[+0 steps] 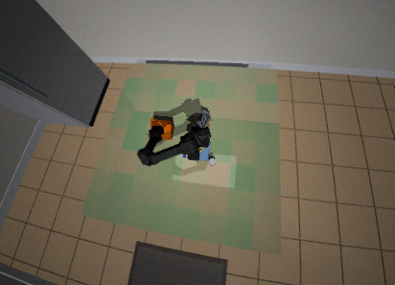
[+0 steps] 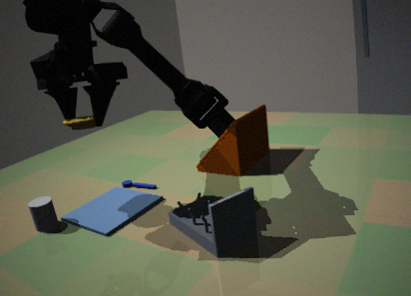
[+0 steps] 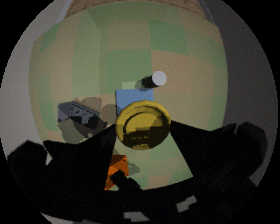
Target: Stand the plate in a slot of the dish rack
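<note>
Right now my gripper tip is 10 mm short of the grey dish rack, 220 mm to the right of it and 140 mm above it. Round my gripper tip: cup 80 mm ahead, 70 mm to the right, 140 mm below; then yellow plate 10 mm above; then blue mat 10 mm behind, 10 mm to the left, 160 mm below.
</note>
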